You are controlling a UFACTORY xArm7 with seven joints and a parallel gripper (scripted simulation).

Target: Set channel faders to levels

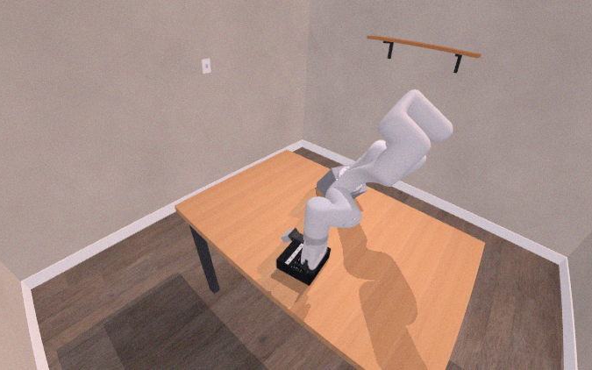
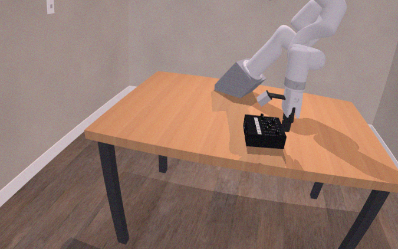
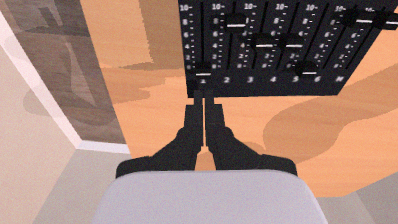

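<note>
Right now my hand is 3 cm to the left of the fader 1 cap and 3 cm above it. The rest, counted from my hand: fader 2 cap 1 cm behind, 7 cm to the right, 3 cm below; fader 4 cap 6 cm behind, 6 cm to the right, 3 cm below; fader 3 cap 4 cm behind, 5 cm to the right, 3 cm below.
</note>
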